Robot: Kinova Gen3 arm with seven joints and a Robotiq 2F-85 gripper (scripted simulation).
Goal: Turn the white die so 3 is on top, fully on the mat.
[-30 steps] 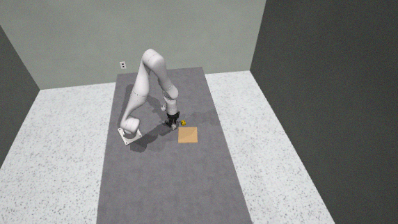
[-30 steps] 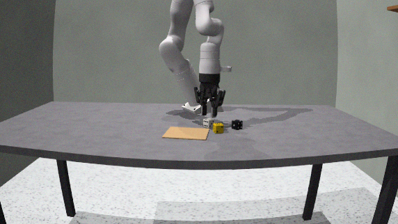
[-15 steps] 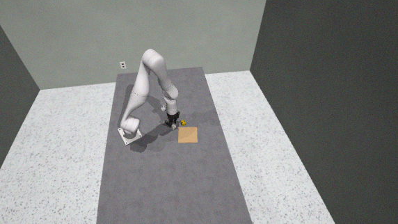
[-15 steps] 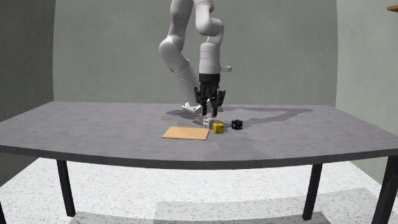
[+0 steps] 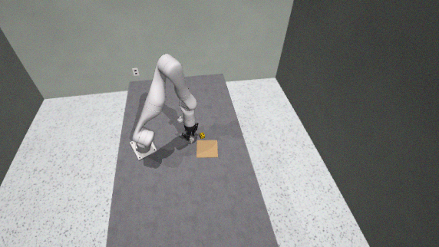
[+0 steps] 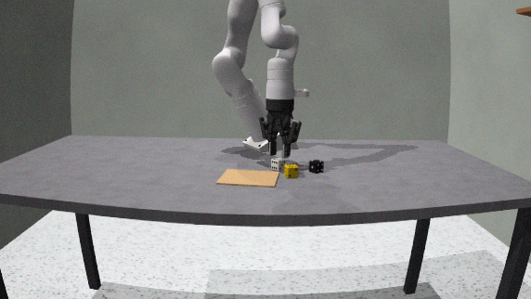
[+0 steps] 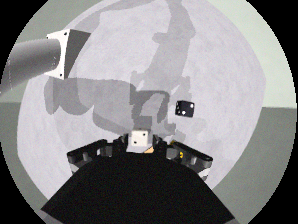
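Now: hand 40 mm above the white die. Also, from my hand: tan mat (100 mm ahead, 80 mm to the right, 50 mm below); yellow die (80 mm ahead, 30 mm to the left, 40 mm below); black die (30 mm ahead, 100 mm to the left, 40 mm below).
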